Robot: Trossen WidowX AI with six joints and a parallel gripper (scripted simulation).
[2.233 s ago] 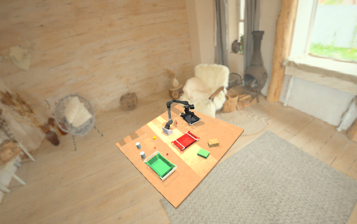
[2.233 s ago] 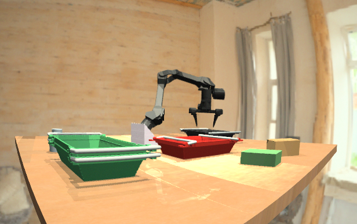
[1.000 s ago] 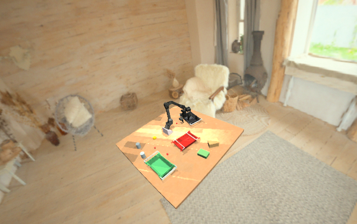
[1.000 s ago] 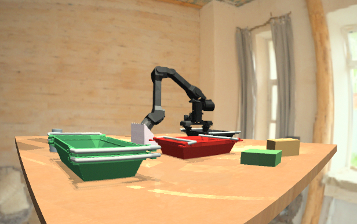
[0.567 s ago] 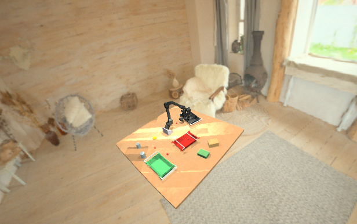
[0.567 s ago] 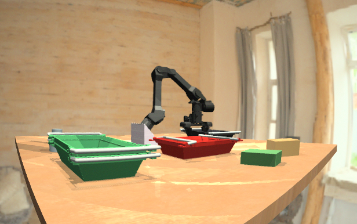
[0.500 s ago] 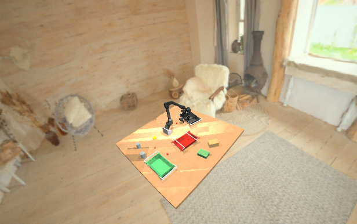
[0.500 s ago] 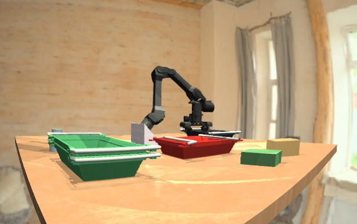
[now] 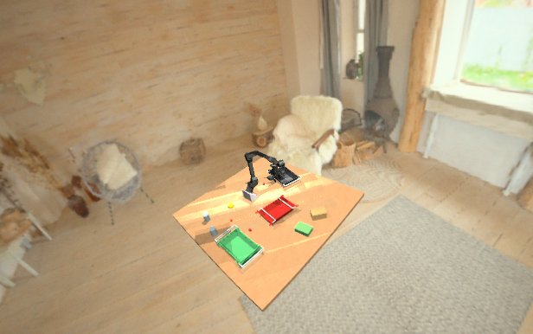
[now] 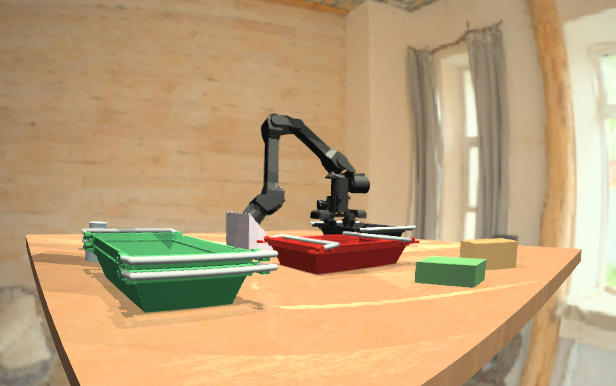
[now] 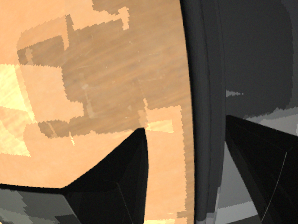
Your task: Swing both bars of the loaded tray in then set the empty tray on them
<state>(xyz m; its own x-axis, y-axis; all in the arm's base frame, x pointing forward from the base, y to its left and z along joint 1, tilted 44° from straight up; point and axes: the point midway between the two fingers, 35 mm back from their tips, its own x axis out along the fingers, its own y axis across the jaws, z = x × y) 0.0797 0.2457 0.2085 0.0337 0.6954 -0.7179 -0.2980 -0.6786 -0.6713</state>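
Now: gripper tip 3 cm short of the black tray, 8 cm to the right of it and 3 cm below it. The rest, counted from my gripper tip: tan block: 60 cm ahead, 18 cm to the right, 2 cm above; green block: 59 cm ahead, 37 cm to the right, 1 cm above.
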